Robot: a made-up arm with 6 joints. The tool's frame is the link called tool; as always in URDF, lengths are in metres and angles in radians. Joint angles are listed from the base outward.
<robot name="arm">
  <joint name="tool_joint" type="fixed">
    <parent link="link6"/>
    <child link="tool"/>
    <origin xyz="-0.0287 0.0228 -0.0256" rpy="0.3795 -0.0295 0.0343"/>
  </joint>
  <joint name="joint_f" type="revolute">
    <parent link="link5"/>
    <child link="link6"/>
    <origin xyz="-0.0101 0.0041 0.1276" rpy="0 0 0"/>
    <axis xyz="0 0 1"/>
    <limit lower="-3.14" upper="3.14"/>
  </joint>
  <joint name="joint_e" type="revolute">
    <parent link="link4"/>
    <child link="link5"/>
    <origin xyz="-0.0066 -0.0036 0" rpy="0 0 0"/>
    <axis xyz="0 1 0"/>
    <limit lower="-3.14" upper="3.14"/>
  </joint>
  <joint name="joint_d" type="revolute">
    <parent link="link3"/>
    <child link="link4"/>
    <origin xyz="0.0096 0.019 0.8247" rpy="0 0 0"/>
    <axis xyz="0 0 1"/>
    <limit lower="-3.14" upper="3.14"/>
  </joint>
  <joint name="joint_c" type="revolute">
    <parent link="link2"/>
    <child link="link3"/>
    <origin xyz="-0.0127 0.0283 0.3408" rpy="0 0 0"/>
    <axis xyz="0 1 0"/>
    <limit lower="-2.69" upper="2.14"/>
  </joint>
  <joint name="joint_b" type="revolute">
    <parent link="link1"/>
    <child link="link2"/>
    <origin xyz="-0.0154 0.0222 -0.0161" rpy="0 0 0"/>
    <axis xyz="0 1 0"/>
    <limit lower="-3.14" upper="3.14"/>
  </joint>
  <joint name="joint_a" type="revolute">
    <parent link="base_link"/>
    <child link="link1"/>
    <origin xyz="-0.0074 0.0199 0.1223" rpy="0 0 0"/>
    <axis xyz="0 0 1"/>
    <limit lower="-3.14" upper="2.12"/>
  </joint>
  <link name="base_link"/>
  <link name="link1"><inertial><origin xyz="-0.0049 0.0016 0.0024"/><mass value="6.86"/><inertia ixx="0.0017" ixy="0" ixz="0" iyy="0.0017" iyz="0" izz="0.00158"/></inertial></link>
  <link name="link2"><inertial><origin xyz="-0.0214 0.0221 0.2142"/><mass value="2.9"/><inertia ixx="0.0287" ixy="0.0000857" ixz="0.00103" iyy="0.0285" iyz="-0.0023" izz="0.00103"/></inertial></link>
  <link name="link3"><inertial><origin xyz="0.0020 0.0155 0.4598"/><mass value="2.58"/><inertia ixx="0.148" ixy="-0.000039" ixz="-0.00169" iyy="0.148" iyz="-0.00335" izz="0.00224"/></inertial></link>
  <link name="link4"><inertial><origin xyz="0.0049 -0.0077 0.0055"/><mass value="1.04"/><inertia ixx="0.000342" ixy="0" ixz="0" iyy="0.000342" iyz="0" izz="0.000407"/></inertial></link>
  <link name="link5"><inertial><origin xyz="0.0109 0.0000 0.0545"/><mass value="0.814"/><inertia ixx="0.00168" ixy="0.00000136" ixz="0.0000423" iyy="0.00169" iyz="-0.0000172" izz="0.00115"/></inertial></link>
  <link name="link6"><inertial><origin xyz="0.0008 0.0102 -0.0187"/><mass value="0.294"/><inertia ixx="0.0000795" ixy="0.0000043" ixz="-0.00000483" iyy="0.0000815" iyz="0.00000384" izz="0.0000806"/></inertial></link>
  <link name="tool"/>
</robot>
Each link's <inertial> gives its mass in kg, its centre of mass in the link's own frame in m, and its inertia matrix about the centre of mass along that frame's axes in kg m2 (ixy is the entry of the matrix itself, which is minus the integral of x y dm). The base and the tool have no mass. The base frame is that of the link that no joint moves.
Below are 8 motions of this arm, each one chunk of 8 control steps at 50 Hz.
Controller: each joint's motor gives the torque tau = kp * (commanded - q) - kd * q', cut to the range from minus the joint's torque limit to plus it. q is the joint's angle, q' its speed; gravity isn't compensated. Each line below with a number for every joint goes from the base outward.
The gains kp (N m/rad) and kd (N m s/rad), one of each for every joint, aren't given. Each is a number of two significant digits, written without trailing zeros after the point. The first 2 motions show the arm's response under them.
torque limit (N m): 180 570 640 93 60 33
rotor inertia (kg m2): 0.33 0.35 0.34 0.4 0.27 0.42
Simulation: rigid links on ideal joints. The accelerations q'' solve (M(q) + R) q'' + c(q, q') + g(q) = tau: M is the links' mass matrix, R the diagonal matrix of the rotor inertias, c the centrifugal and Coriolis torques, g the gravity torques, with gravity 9.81 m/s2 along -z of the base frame. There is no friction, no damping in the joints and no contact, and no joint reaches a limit. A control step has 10 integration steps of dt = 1/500 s. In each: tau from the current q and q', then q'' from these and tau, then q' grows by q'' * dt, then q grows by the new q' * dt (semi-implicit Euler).
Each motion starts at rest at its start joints. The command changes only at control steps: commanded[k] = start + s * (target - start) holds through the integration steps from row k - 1 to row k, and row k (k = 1, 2, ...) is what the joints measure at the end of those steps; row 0 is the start. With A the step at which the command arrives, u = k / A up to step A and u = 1 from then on. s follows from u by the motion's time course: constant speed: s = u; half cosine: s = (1 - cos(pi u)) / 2; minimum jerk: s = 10 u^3 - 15 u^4 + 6 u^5; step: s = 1 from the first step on.
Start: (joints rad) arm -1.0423 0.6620 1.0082 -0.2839 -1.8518 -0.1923
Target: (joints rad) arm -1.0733 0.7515 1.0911 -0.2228 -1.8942 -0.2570
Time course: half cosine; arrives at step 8
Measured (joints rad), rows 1 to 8:
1: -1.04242 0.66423 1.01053 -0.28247 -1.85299 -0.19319
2: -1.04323 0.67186 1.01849 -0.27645 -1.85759 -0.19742
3: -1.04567 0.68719 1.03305 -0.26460 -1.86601 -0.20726
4: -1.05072 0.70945 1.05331 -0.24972 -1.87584 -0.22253
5: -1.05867 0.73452 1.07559 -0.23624 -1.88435 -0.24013
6: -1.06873 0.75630 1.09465 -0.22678 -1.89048 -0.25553
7: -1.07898 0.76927 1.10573 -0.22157 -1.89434 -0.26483
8: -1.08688 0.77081 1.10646 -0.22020 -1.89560 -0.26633
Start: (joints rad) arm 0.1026 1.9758 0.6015 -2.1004 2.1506 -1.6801
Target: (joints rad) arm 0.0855 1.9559 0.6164 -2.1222 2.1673 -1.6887
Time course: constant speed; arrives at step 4
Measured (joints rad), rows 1 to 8:
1: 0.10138 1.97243 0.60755 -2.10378 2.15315 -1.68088
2: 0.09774 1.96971 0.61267 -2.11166 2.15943 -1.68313
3: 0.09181 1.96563 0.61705 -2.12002 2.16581 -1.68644
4: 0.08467 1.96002 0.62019 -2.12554 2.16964 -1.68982
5: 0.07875 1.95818 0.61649 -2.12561 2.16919 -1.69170
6: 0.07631 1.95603 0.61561 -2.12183 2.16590 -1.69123
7: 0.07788 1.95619 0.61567 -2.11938 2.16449 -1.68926
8: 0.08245 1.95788 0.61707 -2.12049 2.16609 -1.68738
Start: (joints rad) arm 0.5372 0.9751 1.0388 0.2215 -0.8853 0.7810
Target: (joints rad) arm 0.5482 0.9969 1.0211 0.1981 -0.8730 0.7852
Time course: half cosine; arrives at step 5
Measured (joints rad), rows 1 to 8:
1: 0.53738 0.97886 1.03670 0.22016 -0.88457 0.78115
2: 0.53819 0.98670 1.03304 0.21480 -0.88135 0.78181
3: 0.54021 0.99563 1.02901 0.20536 -0.87572 0.78320
4: 0.54372 1.00228 1.02625 0.19628 -0.87064 0.78498
5: 0.54822 1.00424 1.02594 0.19306 -0.86923 0.78637
6: 0.55259 1.00308 1.02561 0.19633 -0.87132 0.78666
7: 0.55552 1.00118 1.02383 0.20057 -0.87358 0.78593
8: 0.55617 0.99934 1.02242 0.20084 -0.87371 0.78488

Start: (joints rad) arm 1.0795 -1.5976 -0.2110 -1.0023 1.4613 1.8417
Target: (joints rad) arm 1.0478 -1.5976 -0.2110 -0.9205 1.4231 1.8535
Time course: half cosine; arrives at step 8
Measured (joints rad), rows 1 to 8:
1: 1.07938 -1.59912 -0.21157 -1.00040 1.46026 1.84186
2: 1.07868 -1.60175 -0.21374 -0.99259 1.45615 1.84265
3: 1.07659 -1.60438 -0.21557 -0.97719 1.44848 1.84447
4: 1.07236 -1.60550 -0.21630 -0.95753 1.43933 1.84729
5: 1.06562 -1.60471 -0.21561 -0.93916 1.43130 1.85053
6: 1.05672 -1.60264 -0.21405 -0.92586 1.42563 1.85332
7: 1.04680 -1.60055 -0.21255 -0.91851 1.42236 1.85497
8: 1.03760 -1.59954 -0.21188 -0.91692 1.42152 1.85518

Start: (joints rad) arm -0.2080 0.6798 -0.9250 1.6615 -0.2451 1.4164
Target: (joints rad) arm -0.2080 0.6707 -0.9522 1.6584 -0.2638 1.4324
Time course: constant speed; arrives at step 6
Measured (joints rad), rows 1 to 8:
1: -0.20859 0.68152 -0.92957 1.66124 -0.24731 1.41738
2: -0.20925 0.67980 -0.93369 1.66055 -0.25219 1.42019
3: -0.20847 0.67679 -0.93964 1.65972 -0.25678 1.42432
4: -0.20752 0.67307 -0.94592 1.65906 -0.25942 1.42852
5: -0.20733 0.66999 -0.95163 1.65859 -0.26125 1.43179
6: -0.20747 0.66833 -0.95621 1.65816 -0.26401 1.43394
7: -0.20707 0.66691 -0.95615 1.65791 -0.26568 1.43458
8: -0.20690 0.66850 -0.95498 1.65806 -0.26466 1.43366

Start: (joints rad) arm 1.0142 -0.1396 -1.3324 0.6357 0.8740 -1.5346
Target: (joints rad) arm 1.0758 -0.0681 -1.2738 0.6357 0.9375 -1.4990
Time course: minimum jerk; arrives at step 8
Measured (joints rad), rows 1 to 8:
1: 1.01437 -0.14009 -1.33334 0.63577 0.87471 -1.53439
2: 1.01606 -0.13930 -1.33282 0.63625 0.87877 -1.53284
3: 1.02196 -0.13184 -1.32647 0.63726 0.88942 -1.52813
4: 1.03459 -0.11467 -1.31153 0.63809 0.90653 -1.51938
5: 1.05422 -0.09019 -1.29041 0.63762 0.92516 -1.50801
6: 1.07724 -0.06605 -1.27041 0.63555 0.93890 -1.49752
7: 1.09631 -0.05161 -1.25935 0.63296 0.94406 -1.49166
8: 1.10398 -0.05218 -1.26087 0.63168 0.94162 -1.49211

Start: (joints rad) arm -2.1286 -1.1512 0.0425 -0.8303 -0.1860 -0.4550
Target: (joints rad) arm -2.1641 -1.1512 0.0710 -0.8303 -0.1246 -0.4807
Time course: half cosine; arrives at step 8
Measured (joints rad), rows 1 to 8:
1: -2.12885 -1.15308 0.04306 -0.83029 -0.18441 -0.45535
2: -2.12998 -1.15637 0.04399 -0.83027 -0.17816 -0.45703
3: -2.13279 -1.15934 0.04686 -0.83023 -0.16644 -0.46094
4: -2.13798 -1.16015 0.05200 -0.83021 -0.15212 -0.46701
5: -2.14581 -1.15837 0.05886 -0.83023 -0.13899 -0.47401
6: -2.15583 -1.15494 0.06584 -0.83029 -0.12920 -0.48013
7: -2.16672 -1.15155 0.07099 -0.83034 -0.12336 -0.48383
8: -2.17641 -1.14974 0.07279 -0.83036 -0.12204 -0.48441

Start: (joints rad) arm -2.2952 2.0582 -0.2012 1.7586 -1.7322 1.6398
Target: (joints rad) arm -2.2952 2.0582 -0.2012 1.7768 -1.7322 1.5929
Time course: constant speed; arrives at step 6
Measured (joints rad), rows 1 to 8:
1: -2.29524 2.05958 -0.20061 1.76044 -1.73204 1.63697
2: -2.29532 2.06203 -0.19861 1.76506 -1.73186 1.62878
3: -2.29536 2.06446 -0.19691 1.77036 -1.73188 1.61672
4: -2.29532 2.06553 -0.19621 1.77404 -1.73203 1.60439
5: -2.29519 2.06489 -0.19677 1.77596 -1.73210 1.59474
6: -2.29504 2.06310 -0.19813 1.77764 -1.73202 1.58830
7: -2.29493 2.06125 -0.19945 1.77848 -1.73193 1.58630
8: -2.29492 2.06035 -0.20005 1.77760 -1.73192 1.58897

